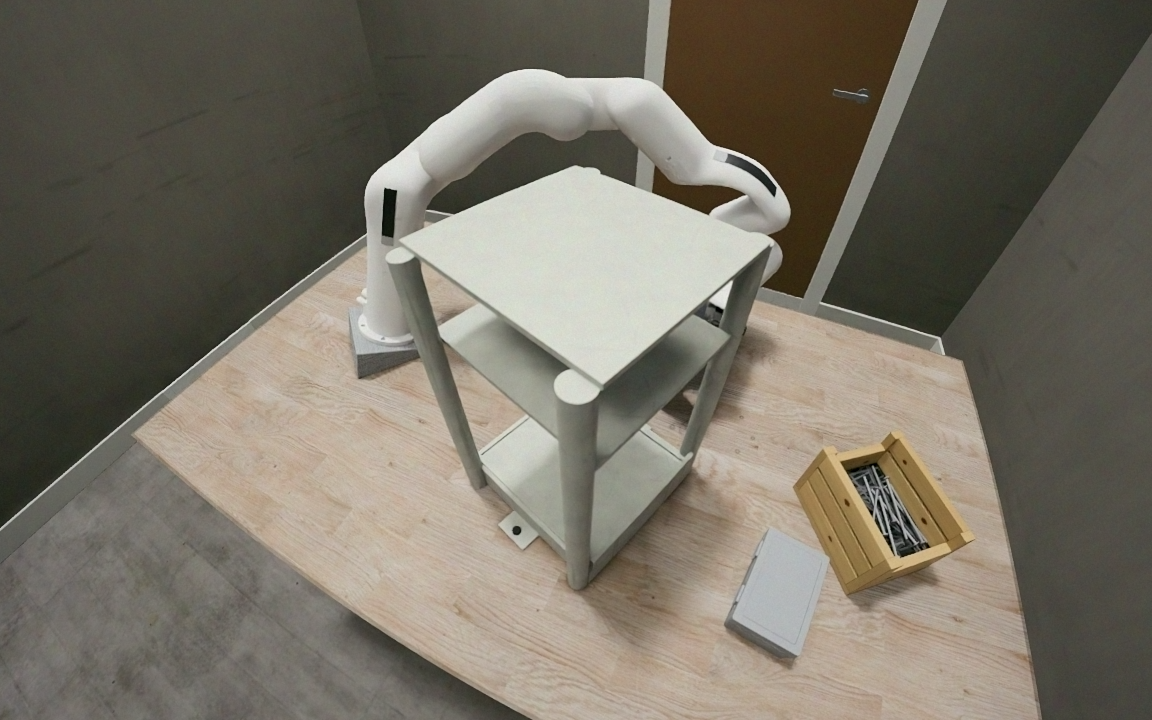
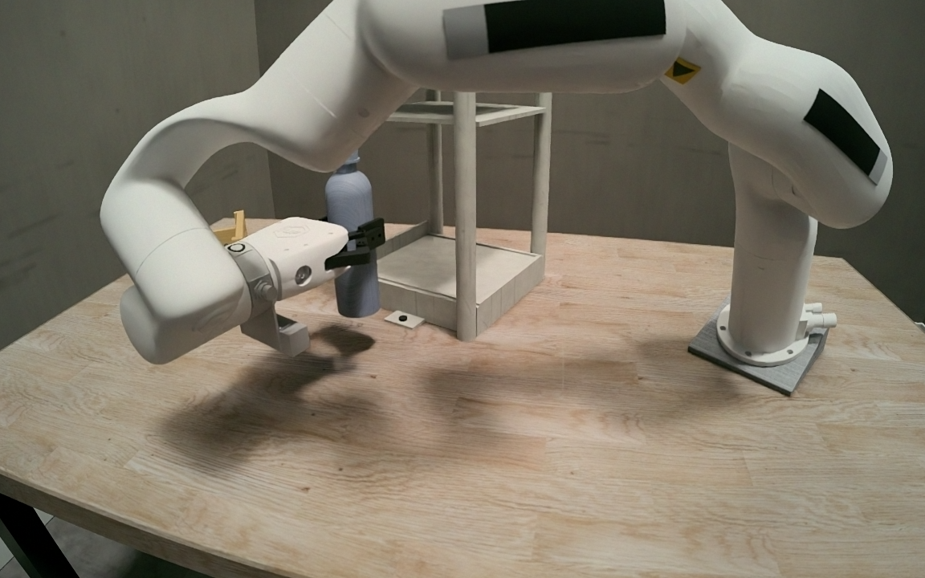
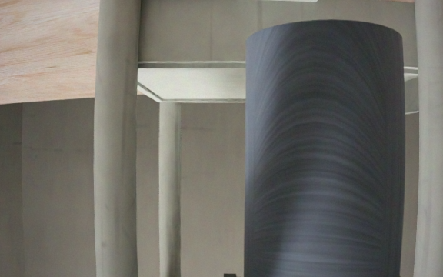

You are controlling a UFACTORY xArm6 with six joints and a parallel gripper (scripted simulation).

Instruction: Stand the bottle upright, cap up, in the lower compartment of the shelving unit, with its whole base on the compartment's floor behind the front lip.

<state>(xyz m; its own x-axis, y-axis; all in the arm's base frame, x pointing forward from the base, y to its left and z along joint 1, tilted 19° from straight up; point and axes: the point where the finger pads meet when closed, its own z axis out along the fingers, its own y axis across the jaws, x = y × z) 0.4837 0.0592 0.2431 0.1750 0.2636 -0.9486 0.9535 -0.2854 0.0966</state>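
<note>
The shelving unit lies 50 mm behind my hand, 200 mm to the right of it and 30 mm above it. Also, from my hand: flat grey case: 250 mm ahead, 240 mm to the right, 130 mm below; then crate: 340 mm ahead, 90 mm to the right, 110 mm below.
</note>
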